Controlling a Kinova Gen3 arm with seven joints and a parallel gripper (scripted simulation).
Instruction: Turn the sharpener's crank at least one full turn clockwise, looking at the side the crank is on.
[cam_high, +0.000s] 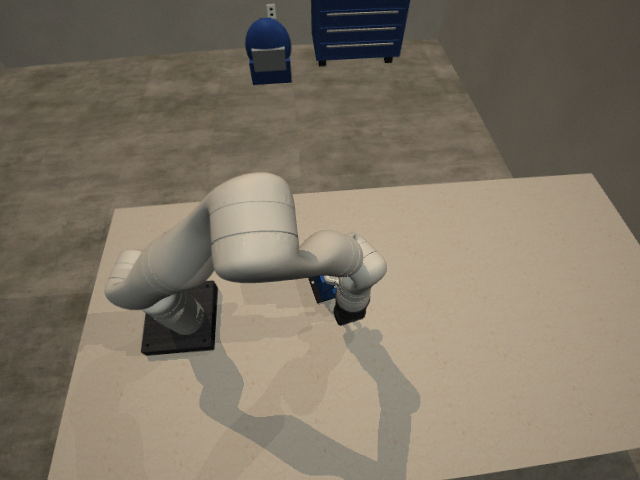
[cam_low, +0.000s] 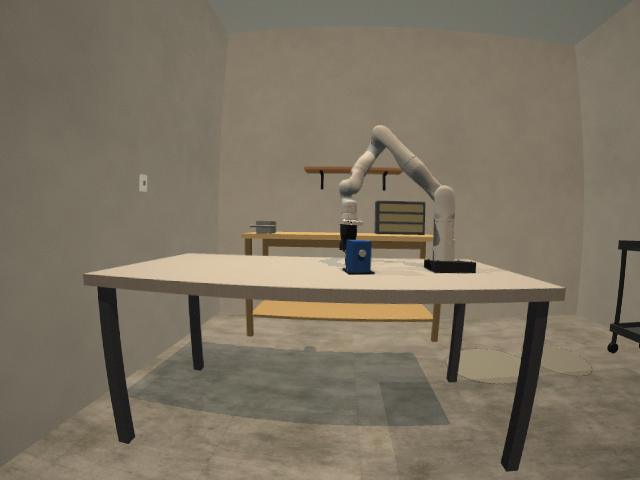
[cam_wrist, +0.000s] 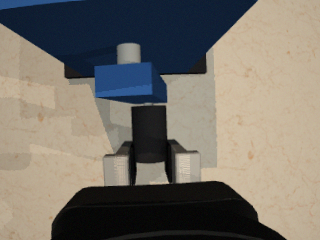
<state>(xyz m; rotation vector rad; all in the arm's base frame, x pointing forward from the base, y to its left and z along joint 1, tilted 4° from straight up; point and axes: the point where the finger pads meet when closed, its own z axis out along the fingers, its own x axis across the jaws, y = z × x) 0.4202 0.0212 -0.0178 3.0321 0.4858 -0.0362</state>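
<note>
Right now the black handle is 20 mm to the left of my hand and 10 mm behind it.
</note>
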